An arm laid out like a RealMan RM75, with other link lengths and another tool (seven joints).
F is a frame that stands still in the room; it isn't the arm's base.
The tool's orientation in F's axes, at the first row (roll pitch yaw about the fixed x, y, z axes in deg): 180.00, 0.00, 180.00
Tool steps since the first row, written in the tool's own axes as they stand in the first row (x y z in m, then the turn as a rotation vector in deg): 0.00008, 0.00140, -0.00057, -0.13, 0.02, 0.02; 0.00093, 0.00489, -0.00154, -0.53, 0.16, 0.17; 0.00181, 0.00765, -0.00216, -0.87, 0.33, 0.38; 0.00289, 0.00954, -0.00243, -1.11, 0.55, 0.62; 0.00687, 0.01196, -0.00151, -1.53, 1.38, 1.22; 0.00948, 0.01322, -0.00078, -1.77, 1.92, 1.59; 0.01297, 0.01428, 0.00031, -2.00, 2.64, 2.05; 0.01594, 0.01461, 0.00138, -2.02, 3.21, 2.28; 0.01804, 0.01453, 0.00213, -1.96, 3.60, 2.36
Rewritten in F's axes. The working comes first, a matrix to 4 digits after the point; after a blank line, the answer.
The tool's axes in the first row as the columns of a matrix, in F's axes (used below as rounded here):
-1.0000, 0.0000, 0.0000
0.0000, 1.0000, 0.0000
0.0000, 0.0000, -1.0000

-0.00008, 0.00140, 0.00057, 0.13, 0.02, -0.02; -0.00093, 0.00489, 0.00154, 0.53, 0.16, -0.17; -0.00181, 0.00765, 0.00216, 0.87, 0.33, -0.38; -0.00289, 0.00954, 0.00243, 1.11, 0.55, -0.62; -0.00687, 0.01196, 0.00151, 1.53, 1.38, -1.22; -0.00948, 0.01322, 0.00078, 1.77, 1.92, -1.59; -0.01297, 0.01428, -0.00031, 2.00, 2.64, -2.05; -0.01594, 0.01461, -0.00138, 2.02, 3.21, -2.28; -0.01804, 0.01453, -0.00213, 1.96, 3.60, -2.36
